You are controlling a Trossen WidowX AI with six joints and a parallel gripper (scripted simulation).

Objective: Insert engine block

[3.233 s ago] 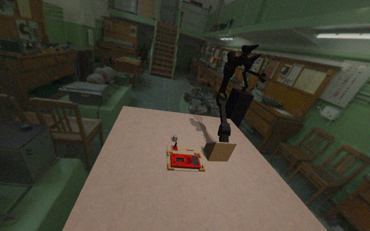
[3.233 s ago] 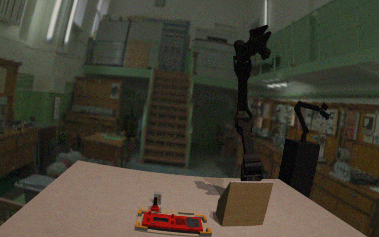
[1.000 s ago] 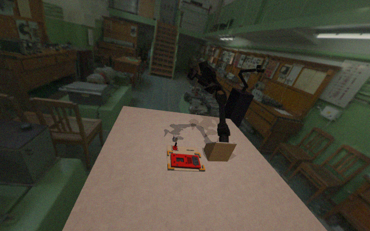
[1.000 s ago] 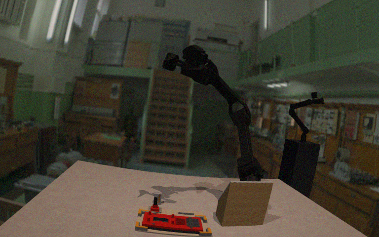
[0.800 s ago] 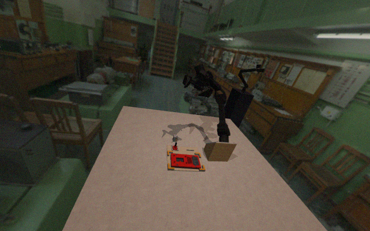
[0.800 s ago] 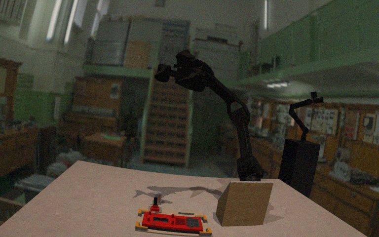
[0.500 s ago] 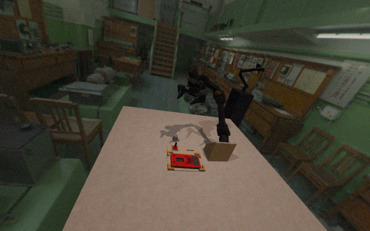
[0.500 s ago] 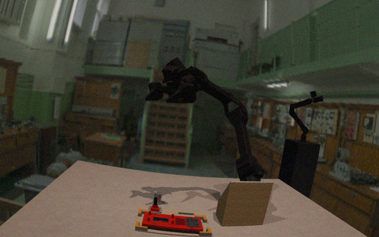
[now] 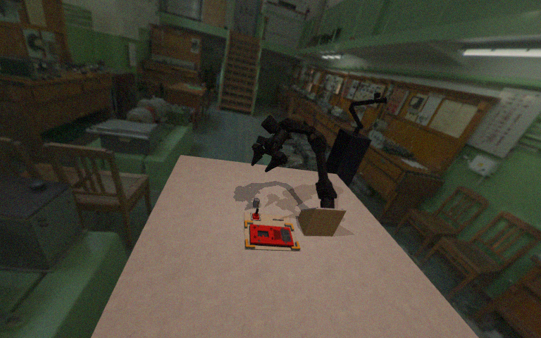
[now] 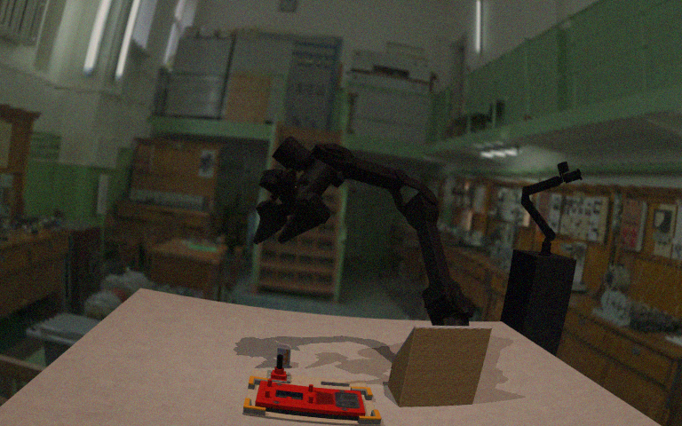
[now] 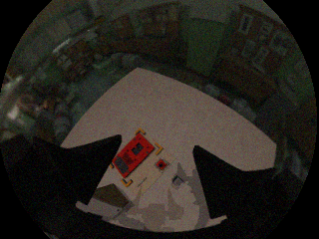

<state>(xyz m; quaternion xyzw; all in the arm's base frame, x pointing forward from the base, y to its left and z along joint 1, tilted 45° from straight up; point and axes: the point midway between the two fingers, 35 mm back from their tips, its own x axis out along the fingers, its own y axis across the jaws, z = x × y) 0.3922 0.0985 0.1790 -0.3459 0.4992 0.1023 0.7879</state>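
My gripper tip is 60 mm past the engine block, 110 mm to the left of it and 270 mm above it. The rest, counted from my gripper tip: dark post (50 mm behind, 10 mm to the right, 260 mm below).
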